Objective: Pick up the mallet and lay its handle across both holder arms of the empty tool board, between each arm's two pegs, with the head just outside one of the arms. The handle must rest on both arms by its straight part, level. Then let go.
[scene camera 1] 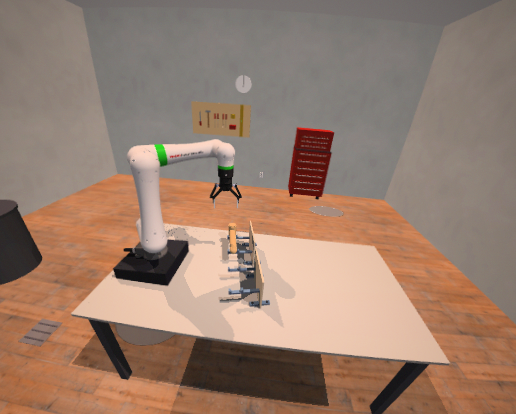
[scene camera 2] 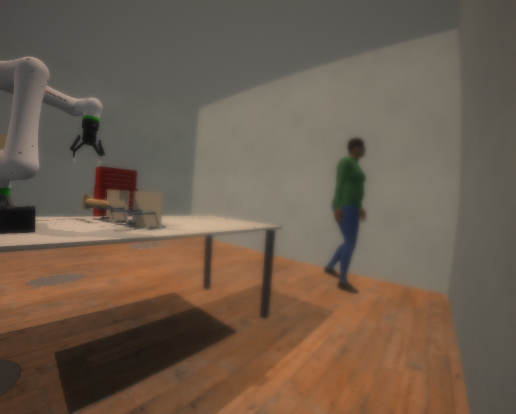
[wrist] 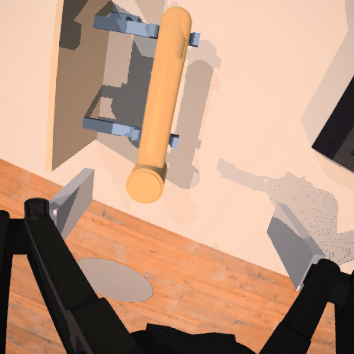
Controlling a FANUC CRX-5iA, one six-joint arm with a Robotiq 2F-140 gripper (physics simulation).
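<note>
The tan mallet [scene camera 1: 233, 242] [scene camera 2: 97, 203] [wrist: 165, 90] lies across two blue-grey holder arms of the far tool board [scene camera 1: 252, 234] [scene camera 2: 116, 201] [wrist: 80, 85]. In the wrist view its round head [wrist: 145, 185] is just outside the lower arm [wrist: 110, 126]. The empty tool board [scene camera 1: 258, 277] [scene camera 2: 148, 210] stands nearer scene camera 1, with two bare holder arms, one [scene camera 1: 240, 270] beside the far board and one [scene camera 1: 243, 291] at the near end. My gripper [scene camera 1: 227, 204] [scene camera 2: 87, 160] [wrist: 184, 201] is open and empty, well above the mallet and apart from it.
Both boards stand upright on the white table [scene camera 1: 330, 300] [scene camera 2: 220, 223]. The robot's black base [scene camera 1: 150, 267] [scene camera 2: 17, 220] is left of them. A red tool cabinet [scene camera 1: 311, 162] [scene camera 2: 116, 177] stands behind on the floor. A person in green [scene camera 2: 350, 185] is beyond the table.
</note>
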